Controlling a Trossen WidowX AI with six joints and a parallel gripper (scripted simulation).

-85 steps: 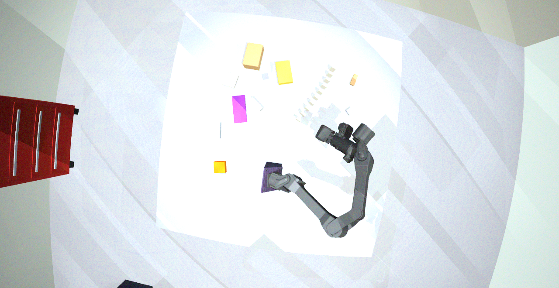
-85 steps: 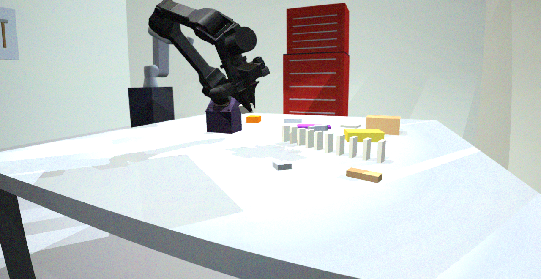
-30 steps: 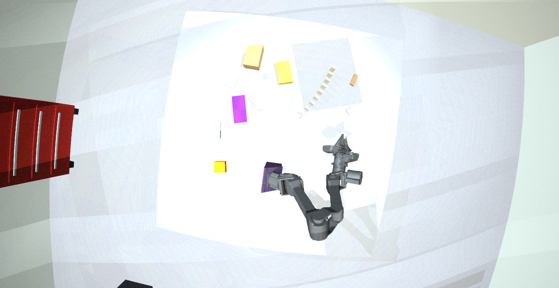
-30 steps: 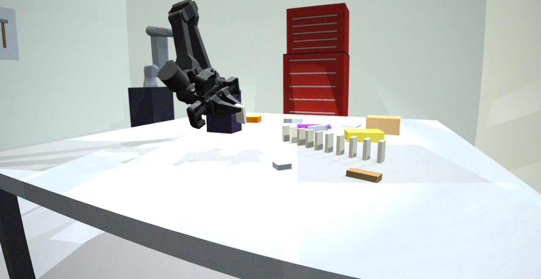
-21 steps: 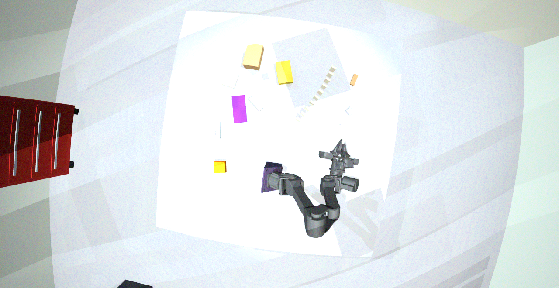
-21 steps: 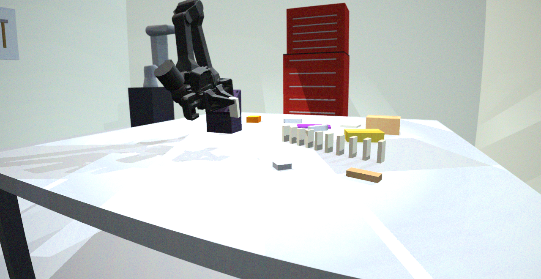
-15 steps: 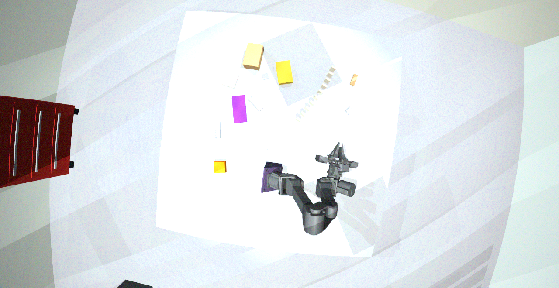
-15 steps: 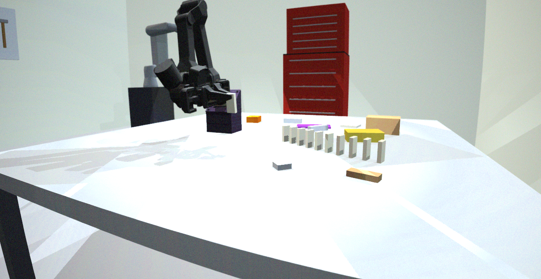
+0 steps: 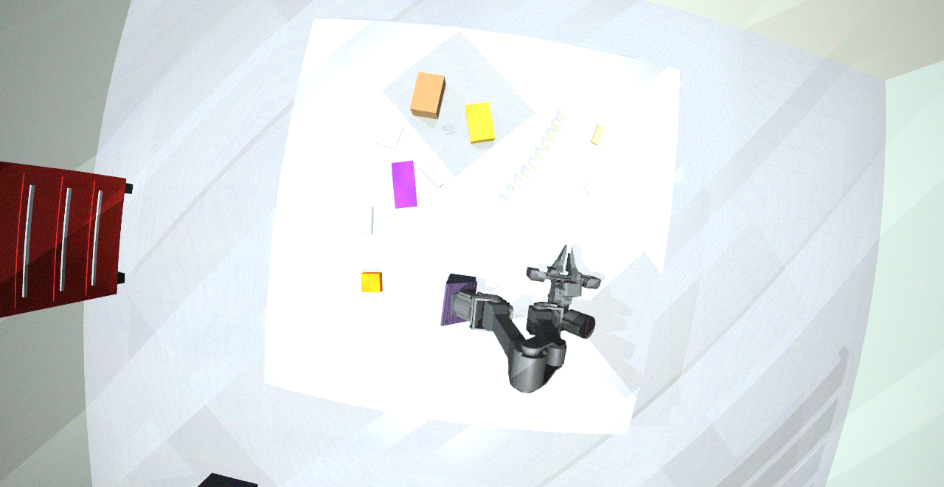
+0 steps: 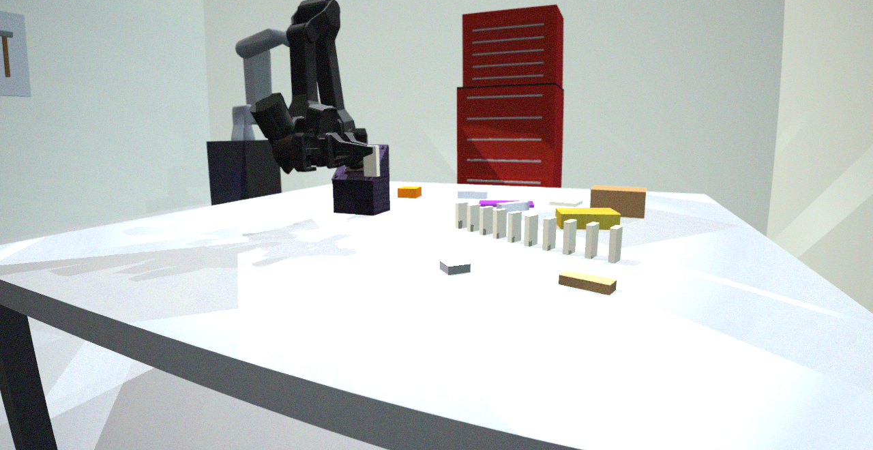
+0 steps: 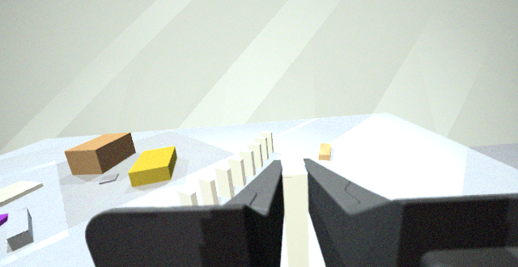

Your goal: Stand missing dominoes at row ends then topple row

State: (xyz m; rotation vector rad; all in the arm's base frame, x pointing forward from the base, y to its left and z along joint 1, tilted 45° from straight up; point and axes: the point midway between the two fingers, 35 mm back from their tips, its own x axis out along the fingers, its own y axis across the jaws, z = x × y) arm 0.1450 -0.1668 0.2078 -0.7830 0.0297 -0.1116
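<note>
The grey block is 17 cm ahead of my gripper tip, 15 cm below it and 11 cm to the right of it. Round my gripper tip: yellow block: 34 cm ahead, 25 cm to the left, 14 cm below; magenta slab: 47 cm to the left, 16 cm below, 14 cm ahead; brown block: 35 cm ahead, 15 cm below, 13 cm to the right.
</note>
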